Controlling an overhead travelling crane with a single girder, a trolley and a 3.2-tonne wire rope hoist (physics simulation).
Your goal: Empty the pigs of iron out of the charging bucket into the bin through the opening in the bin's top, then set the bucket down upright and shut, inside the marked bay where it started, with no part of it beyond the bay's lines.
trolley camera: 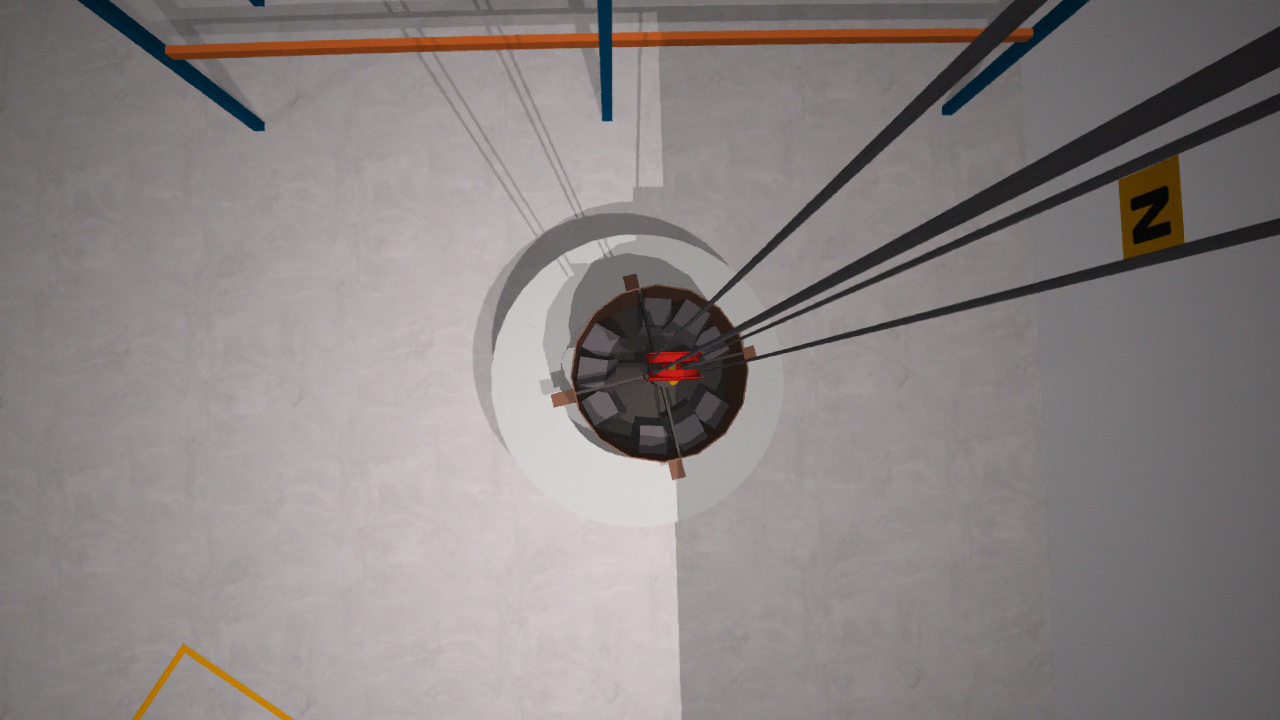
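The charging bucket (pixel 734 417), round and rusty brown with several lugs, hangs upright by sling legs from my red hook block (pixel 674 366), which is shut on it. Grey pigs of iron (pixel 652 436) lie in a ring inside the bucket. The bucket's bottom cannot be told shut or open from here. The bin (pixel 572 488) has a round pale top under the bucket, and the bucket hangs slightly right of that top's middle. The bucket hides most of the opening; a sliver of it seems to show at the bucket's lower left. Yellow bay lines (pixel 234 680) form a corner at the lower left edge.
An orange rail (pixel 402 43) on blue posts (pixel 606 80) crosses the top of the view. A yellow sign (pixel 1151 207) with a black letter is at the right. Dark hoist ropes (pixel 895 223) run from the hook block to the upper right.
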